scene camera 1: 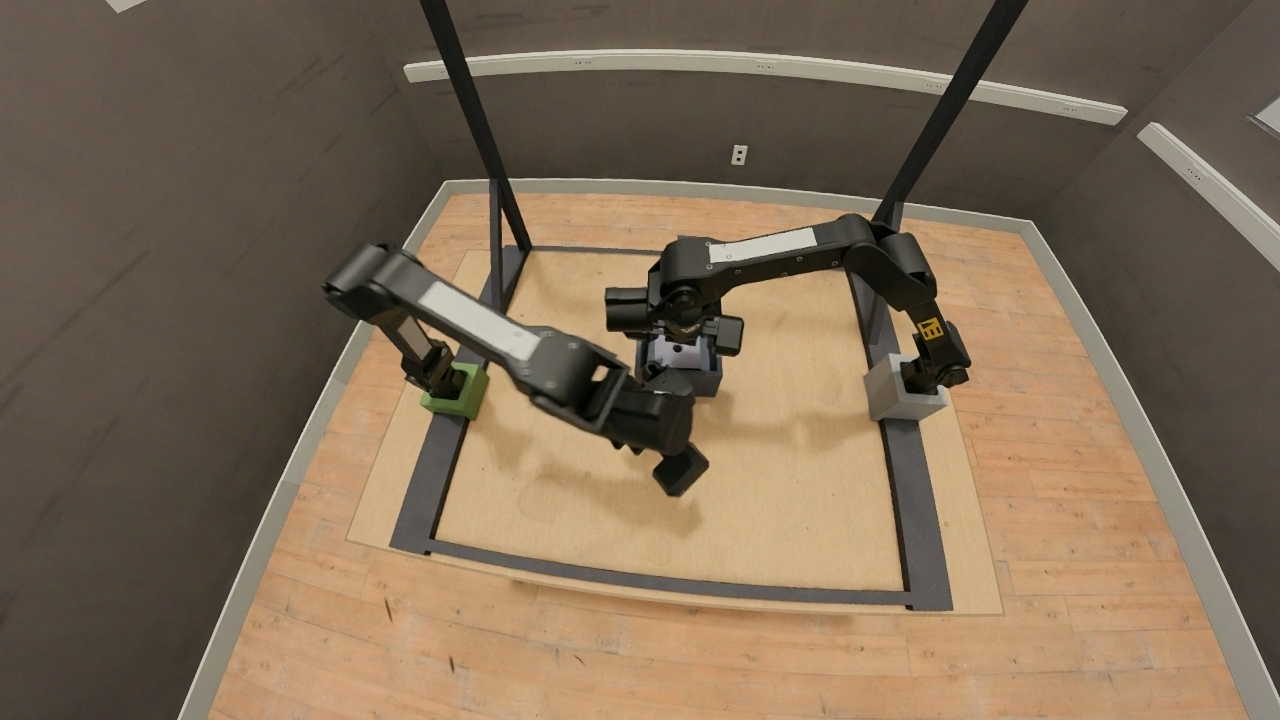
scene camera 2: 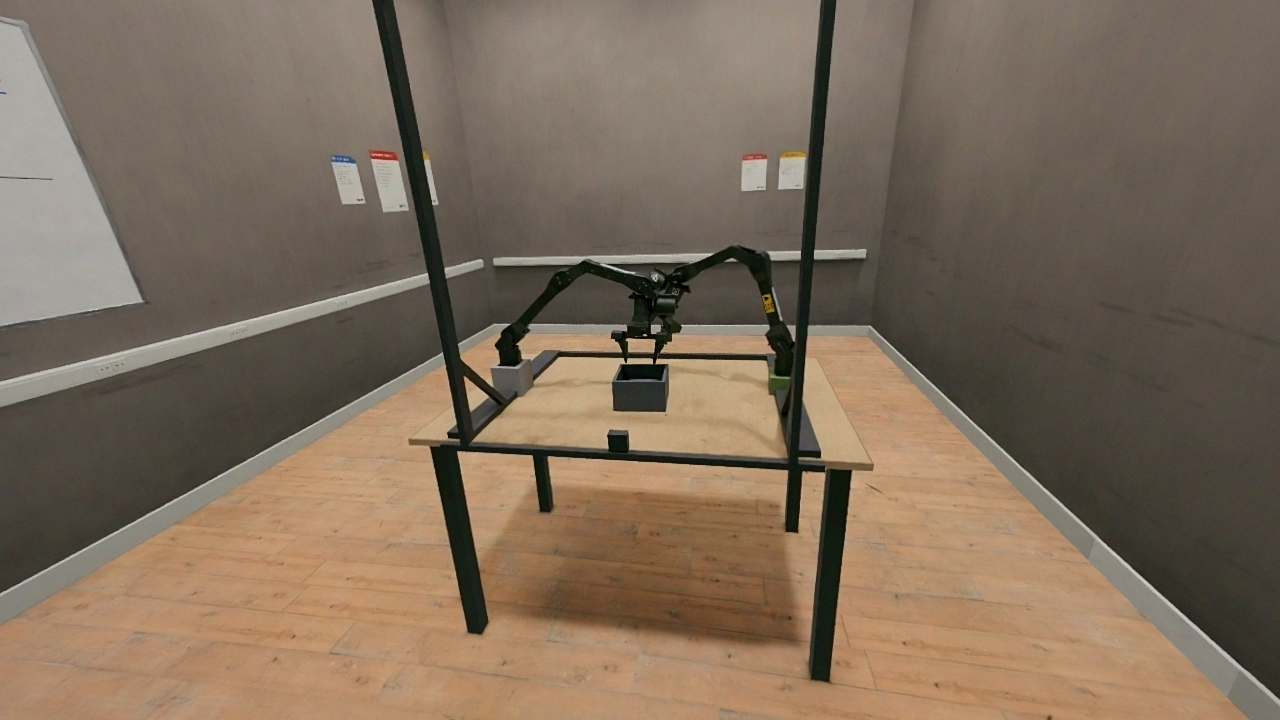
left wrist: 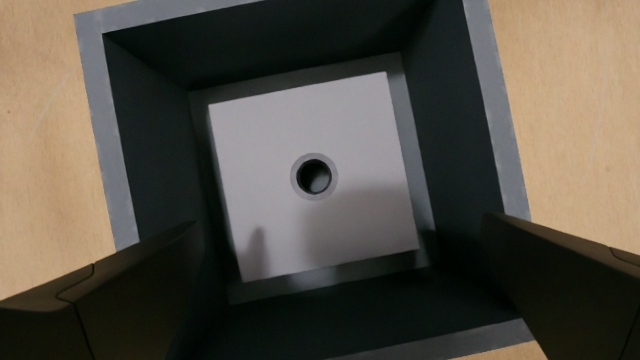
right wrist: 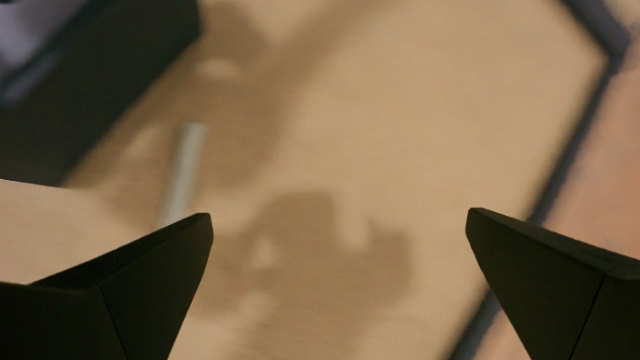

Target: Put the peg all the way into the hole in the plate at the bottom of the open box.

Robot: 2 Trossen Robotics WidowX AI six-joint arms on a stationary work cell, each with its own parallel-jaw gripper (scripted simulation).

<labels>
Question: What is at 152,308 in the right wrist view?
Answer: My right gripper.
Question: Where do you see a dark border strip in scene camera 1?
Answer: At 701,587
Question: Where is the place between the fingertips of my left gripper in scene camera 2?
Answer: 639,363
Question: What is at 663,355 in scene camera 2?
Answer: A dark border strip.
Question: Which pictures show my left gripper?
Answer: Scene camera 1, scene camera 2 and the left wrist view only.
</labels>
